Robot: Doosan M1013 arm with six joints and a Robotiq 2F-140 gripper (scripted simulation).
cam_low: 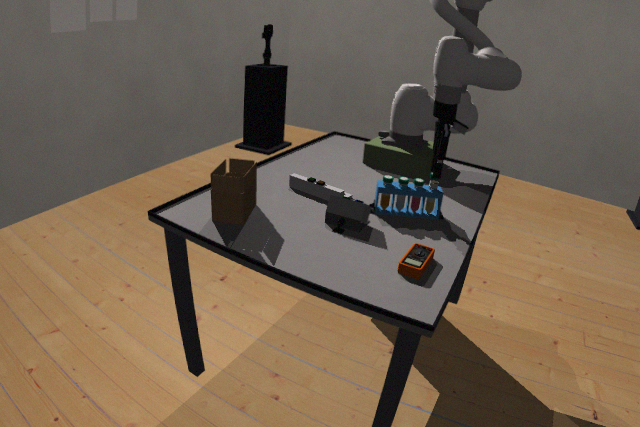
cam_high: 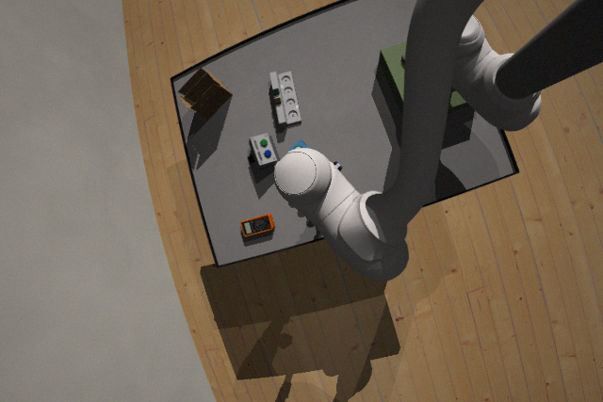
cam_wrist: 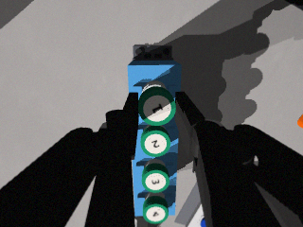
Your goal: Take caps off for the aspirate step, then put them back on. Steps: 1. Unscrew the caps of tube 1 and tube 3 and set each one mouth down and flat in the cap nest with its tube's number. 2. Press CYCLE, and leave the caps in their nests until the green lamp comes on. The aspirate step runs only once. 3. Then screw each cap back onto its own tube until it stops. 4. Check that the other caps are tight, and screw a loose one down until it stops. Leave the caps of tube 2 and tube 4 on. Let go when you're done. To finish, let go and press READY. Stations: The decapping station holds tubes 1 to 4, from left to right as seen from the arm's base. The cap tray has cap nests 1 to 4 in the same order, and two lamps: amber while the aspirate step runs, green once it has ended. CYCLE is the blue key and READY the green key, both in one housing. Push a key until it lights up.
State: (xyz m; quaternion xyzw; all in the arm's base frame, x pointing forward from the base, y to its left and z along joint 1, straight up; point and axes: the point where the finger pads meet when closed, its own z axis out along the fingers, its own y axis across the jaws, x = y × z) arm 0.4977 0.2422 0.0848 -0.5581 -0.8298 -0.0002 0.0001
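The cap 2 lies 6 cm below my hand, 5 cm to the right of it and 2 cm ahead of it. The rest, counted from my hand: green key (24 cm to the right, 18 cm ahead, 11 cm below); then cap 1 (3 cm below); then blue key (19 cm to the right, 18 cm ahead, 11 cm below).
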